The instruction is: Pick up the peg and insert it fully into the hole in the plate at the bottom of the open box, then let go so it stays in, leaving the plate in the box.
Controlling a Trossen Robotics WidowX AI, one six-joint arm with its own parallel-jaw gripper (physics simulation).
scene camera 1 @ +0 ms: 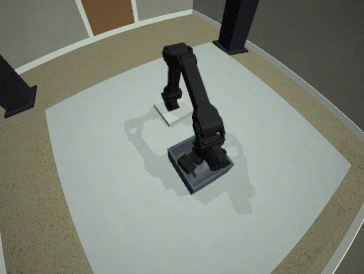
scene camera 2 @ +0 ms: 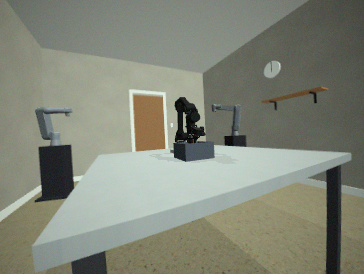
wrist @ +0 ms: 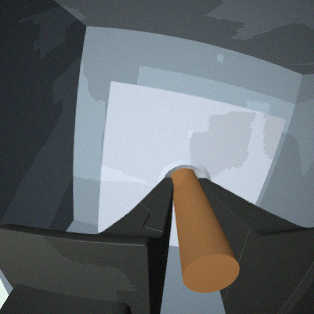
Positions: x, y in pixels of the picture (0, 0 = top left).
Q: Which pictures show the grey box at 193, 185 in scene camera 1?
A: Scene camera 1, scene camera 2 and the wrist view: all of them.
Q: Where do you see a brown peg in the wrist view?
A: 208, 264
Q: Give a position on a grey box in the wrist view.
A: At 64, 64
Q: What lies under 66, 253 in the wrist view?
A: My gripper.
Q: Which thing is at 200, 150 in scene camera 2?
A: A grey box.
